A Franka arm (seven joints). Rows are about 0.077 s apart.
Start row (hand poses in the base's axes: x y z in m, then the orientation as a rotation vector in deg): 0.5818 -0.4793 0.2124 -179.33 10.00 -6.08
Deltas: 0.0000 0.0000 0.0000 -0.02 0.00 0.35; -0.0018 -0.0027 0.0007 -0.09 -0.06 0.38; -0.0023 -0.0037 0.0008 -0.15 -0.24 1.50; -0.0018 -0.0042 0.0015 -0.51 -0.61 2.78; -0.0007 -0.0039 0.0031 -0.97 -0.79 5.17; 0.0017 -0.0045 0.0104 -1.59 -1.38 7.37; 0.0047 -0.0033 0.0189 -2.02 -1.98 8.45; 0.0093 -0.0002 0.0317 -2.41 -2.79 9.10
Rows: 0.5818 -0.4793 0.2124 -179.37 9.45 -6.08; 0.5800 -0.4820 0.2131 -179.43 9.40 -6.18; 0.5795 -0.4830 0.2132 -179.52 7.65 -6.47; 0.5800 -0.4835 0.2139 179.68 -5.62 7.07; 0.5811 -0.4832 0.2155 179.38 -1.85 7.37; 0.5835 -0.4838 0.2228 178.83 1.63 8.30; 0.5865 -0.4826 0.2313 178.40 3.34 9.25; 0.5911 -0.4795 0.2441 177.98 4.37 10.51
